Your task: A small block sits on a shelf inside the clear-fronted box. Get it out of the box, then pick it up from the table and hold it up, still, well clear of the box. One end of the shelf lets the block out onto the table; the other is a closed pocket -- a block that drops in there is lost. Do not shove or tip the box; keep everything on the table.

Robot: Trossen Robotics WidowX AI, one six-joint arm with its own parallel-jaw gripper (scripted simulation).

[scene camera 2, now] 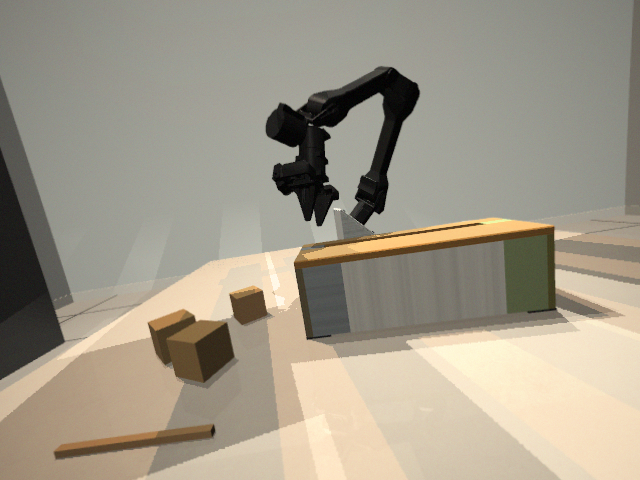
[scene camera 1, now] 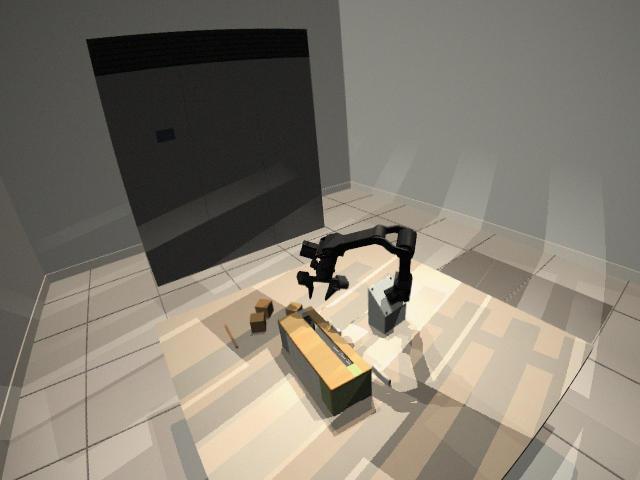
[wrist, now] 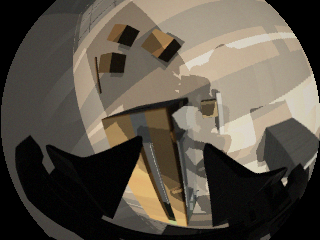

Labels:
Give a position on a long box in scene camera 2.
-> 492,266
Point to a long box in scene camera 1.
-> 338,374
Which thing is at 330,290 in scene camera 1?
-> The gripper.

